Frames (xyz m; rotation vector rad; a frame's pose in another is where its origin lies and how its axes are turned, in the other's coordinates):
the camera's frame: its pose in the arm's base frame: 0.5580 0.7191 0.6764 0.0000 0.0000 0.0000
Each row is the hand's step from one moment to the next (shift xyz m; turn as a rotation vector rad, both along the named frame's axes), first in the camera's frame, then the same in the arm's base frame.
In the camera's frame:
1: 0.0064 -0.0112 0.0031 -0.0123 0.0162 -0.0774
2: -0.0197 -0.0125 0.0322 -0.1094 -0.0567 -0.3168
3: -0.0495 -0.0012 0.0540 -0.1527 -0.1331 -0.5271
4: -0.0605 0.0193 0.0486 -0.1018 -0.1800 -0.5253
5: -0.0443 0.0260 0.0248 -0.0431 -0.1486 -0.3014
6: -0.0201 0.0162 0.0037 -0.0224 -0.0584 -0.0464
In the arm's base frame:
1: 0.0064 -0.0112 0.0031 -0.0123 0.0162 -0.0774
2: -0.0197 -0.0125 0.0322 -0.1094 -0.0567 -0.3168
3: -0.0495 -0.0012 0.0540 -0.1527 -0.1331 -0.5271
4: -0.0605 0.0193 0.0486 -0.1018 -0.1800 -0.5253
5: -0.0443 0.0260 0.0248 -0.0431 -0.1486 -0.3014
6: -0.0201 0.0162 0.0037 -0.0224 -0.0584 -0.0464

